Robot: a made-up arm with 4 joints.
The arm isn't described. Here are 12 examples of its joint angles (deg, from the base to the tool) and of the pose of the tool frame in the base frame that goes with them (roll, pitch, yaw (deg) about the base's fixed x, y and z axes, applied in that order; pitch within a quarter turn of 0, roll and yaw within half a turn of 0; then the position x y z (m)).
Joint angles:
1: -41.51 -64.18 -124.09 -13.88
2: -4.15 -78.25 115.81 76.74
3: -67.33 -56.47 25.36 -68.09
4: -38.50 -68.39 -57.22 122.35
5: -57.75 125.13 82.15 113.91
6: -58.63 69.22 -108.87 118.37
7: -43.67 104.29 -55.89 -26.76
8: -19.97 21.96 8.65 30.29
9: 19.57 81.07 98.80 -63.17
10: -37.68 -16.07 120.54 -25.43
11: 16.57 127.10 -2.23 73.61
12: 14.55 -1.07 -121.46 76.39
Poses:
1: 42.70 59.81 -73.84 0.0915 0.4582 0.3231
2: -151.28 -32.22 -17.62 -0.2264 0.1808 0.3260
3: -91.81 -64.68 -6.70 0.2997 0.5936 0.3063
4: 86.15 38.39 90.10 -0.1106 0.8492 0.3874
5: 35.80 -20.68 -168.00 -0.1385 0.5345 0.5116
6: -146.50 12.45 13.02 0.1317 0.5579 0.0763
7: -161.10 -1.67 -178.77 -0.2872 0.8641 0.2135
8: 172.03 73.68 -156.79 -0.4640 0.7026 0.1380
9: 15.03 -1.46 85.70 -0.7009 0.3092 0.3216
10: -87.94 20.19 58.72 -0.1611 0.5950 0.0470
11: 143.32 -70.90 -167.94 -0.5233 0.4396 0.4833
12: 154.78 25.20 94.99 -0.2451 0.4887 0.2590
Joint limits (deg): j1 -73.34..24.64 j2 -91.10..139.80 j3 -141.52..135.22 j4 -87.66..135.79
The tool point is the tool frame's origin. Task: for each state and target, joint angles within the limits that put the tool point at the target. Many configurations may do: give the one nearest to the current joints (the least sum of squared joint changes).
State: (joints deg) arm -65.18 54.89 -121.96 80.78
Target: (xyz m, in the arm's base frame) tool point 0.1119 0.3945 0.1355
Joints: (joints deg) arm -73.01 45.99 -141.52 125.52
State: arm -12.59 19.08 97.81 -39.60
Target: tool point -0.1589 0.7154 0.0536
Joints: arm -46.91 9.84 93.81 -18.09
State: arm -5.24 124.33 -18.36 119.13
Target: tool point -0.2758 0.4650 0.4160
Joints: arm 2.50 138.74 20.23 123.69
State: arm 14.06 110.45 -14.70 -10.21
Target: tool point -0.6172 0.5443 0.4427
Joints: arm 5.61 129.33 -16.74 25.05
